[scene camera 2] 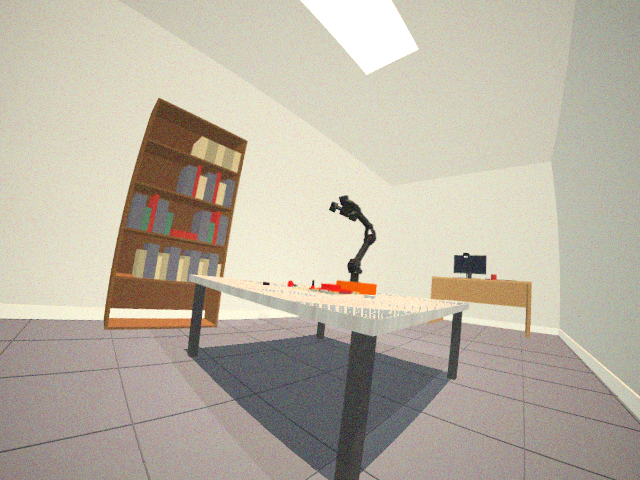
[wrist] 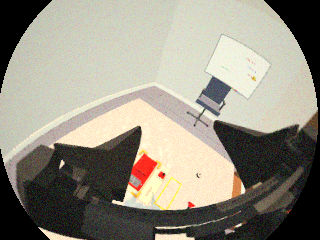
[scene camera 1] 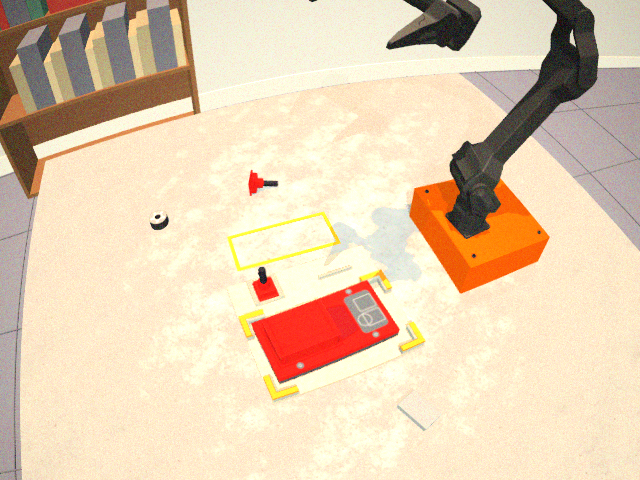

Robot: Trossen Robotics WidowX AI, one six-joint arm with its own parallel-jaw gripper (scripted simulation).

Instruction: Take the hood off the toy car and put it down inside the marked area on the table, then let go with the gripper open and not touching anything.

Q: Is the gripper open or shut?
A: Open.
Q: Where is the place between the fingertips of the gripper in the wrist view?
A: At 178, 126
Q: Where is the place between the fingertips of the gripper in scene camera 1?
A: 348, 20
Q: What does the gripper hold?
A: Nothing.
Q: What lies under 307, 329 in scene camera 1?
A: A red hood.
